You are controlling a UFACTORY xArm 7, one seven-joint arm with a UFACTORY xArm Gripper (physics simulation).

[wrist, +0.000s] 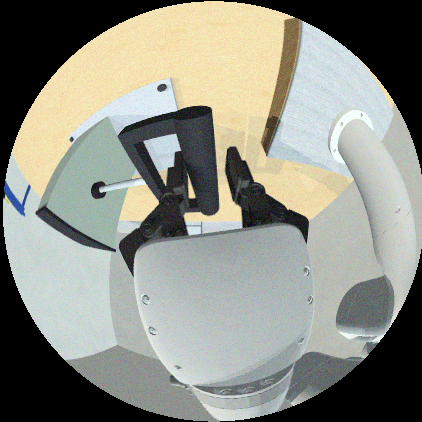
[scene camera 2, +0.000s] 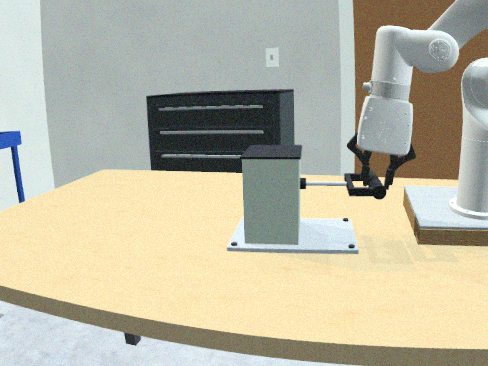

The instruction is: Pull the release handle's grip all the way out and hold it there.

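The release handle's black grip (scene camera 2: 379, 192) (wrist: 196, 135) is a round bar on a rectangular frame. A pale rod (scene camera 2: 325, 183) (wrist: 120, 185) joins it to the grey-green housing (scene camera 2: 271, 200) (wrist: 85, 165), and a long stretch of rod shows. My gripper (scene camera 2: 378, 184) (wrist: 205, 159) is shut on the grip, with the bar between its fingers. In the wrist view the left finger is inside the frame, close against the bar, while a gap shows between the bar and the right finger. Exact finger contact is hard to see.
The housing stands on a white base plate (scene camera 2: 325, 235) (wrist: 145, 97) with dark bolts, on the wooden table (scene camera 2: 150, 260) (wrist: 215, 55). The arm's mounting board (scene camera 2: 435, 210) (wrist: 325, 85) is to the right. A black drawer cabinet (scene camera 2: 215, 120) stands behind the table.
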